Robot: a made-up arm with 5 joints.
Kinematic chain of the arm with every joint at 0, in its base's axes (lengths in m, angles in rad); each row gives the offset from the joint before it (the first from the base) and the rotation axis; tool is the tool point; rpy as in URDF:
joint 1: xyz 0 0 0.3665 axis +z
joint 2: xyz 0 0 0 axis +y
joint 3: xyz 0.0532 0 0.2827 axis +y
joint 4: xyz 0.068 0 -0.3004 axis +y
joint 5: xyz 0.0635 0 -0.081 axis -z
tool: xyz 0 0 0 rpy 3.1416 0 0
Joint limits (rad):
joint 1: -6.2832..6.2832
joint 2: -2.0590..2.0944
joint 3: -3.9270..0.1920
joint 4: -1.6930..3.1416
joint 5: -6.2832..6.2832
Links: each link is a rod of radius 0.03 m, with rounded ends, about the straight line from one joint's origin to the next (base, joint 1, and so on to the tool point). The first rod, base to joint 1, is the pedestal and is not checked.
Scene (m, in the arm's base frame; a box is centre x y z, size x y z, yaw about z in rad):
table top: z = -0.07
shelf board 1: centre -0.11 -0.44 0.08 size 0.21 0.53 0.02 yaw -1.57
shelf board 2: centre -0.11 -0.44 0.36 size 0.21 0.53 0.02 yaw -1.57
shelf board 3: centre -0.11 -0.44 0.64 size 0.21 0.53 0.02 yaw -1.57
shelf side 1: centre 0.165 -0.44 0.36 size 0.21 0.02 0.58 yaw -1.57
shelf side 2: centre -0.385 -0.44 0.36 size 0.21 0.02 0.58 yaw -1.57
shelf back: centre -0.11 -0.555 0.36 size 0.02 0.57 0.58 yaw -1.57
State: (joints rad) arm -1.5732 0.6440 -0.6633 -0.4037 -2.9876
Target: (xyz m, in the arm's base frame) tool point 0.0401 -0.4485 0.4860
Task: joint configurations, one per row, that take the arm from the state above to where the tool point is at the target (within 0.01 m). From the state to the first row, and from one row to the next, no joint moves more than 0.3 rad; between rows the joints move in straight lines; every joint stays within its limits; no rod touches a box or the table.
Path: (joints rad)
1: -1.5745 0.5553 -0.3937 -0.4144 -2.9876
2: -1.5758 0.4665 -0.1241 -0.4252 -2.9876
3: -1.5282 0.2130 -0.1123 -0.5282 -2.9876
4: -1.4806 -0.0406 -0.1006 -0.6312 -2.9876
5: -1.4330 -0.2942 -0.0888 -0.7343 -2.9876
6: -1.3854 -0.5477 -0.0770 -0.8373 -2.9876
7: -1.4175 -0.3044 -0.3518 -0.7272 -2.9876
8: -1.4495 -0.0610 -0.6266 -0.6171 -2.9876
9: -1.4816 0.1823 -0.9013 -0.5070 -2.9876

